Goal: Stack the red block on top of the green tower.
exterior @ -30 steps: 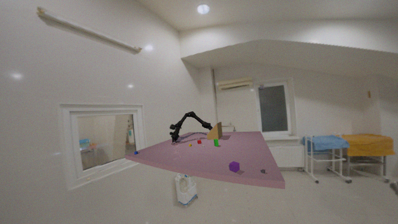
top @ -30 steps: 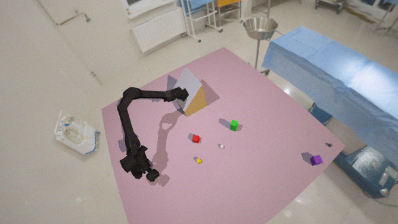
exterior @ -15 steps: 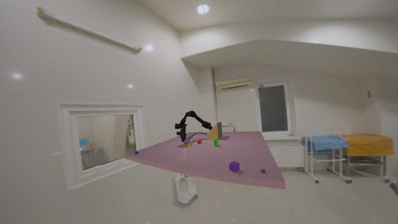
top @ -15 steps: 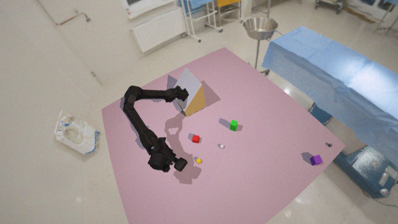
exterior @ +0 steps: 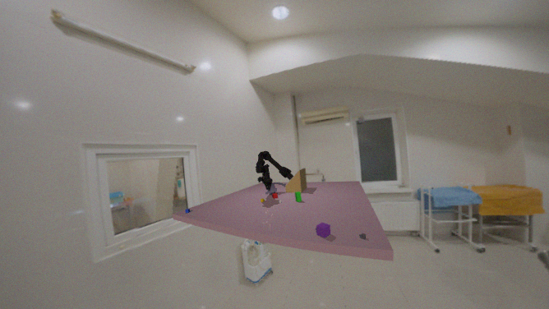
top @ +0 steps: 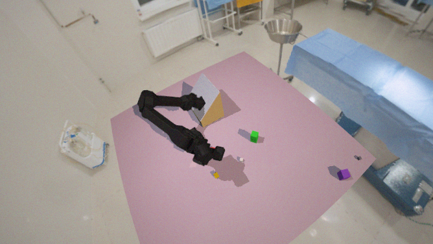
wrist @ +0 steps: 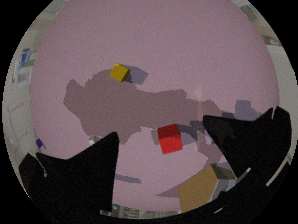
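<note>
My gripper tip is 60 mm above the red block, 50 mm past it and 30 mm to the right of it. Round my gripper tip: small white piece 150 mm to the left, 70 mm below, 60 mm ahead; purple block 560 mm to the left, 410 mm ahead, 60 mm below; small yellow block 80 mm ahead, 70 mm below, 10 mm to the right.
</note>
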